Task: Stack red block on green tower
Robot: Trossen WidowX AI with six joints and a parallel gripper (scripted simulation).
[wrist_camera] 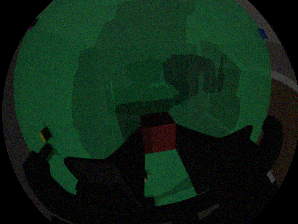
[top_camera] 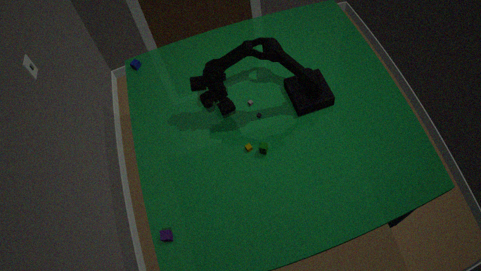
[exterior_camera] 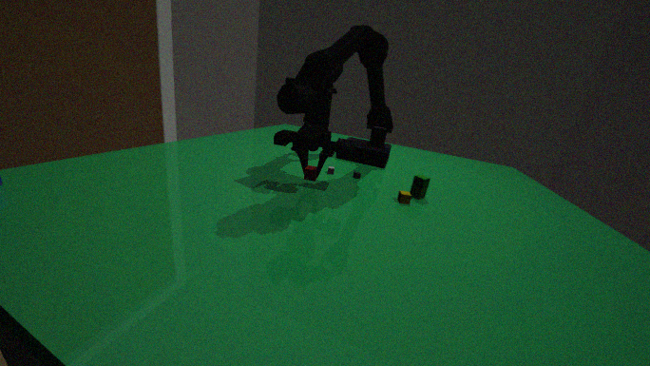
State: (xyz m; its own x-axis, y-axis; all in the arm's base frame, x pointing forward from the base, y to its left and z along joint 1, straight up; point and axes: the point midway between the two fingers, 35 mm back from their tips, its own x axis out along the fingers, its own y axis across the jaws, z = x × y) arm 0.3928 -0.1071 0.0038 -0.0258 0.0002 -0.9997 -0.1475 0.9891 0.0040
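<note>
Right now the yellow block is 230 mm to the left of my gripper tip, 40 mm behind it and 10 mm below it. From my gripper tip the other things lie so: red block (10 mm above); white block (120 mm behind, 20 mm to the left, 20 mm below); dark block (130 mm behind, 90 mm to the left, 20 mm below).
</note>
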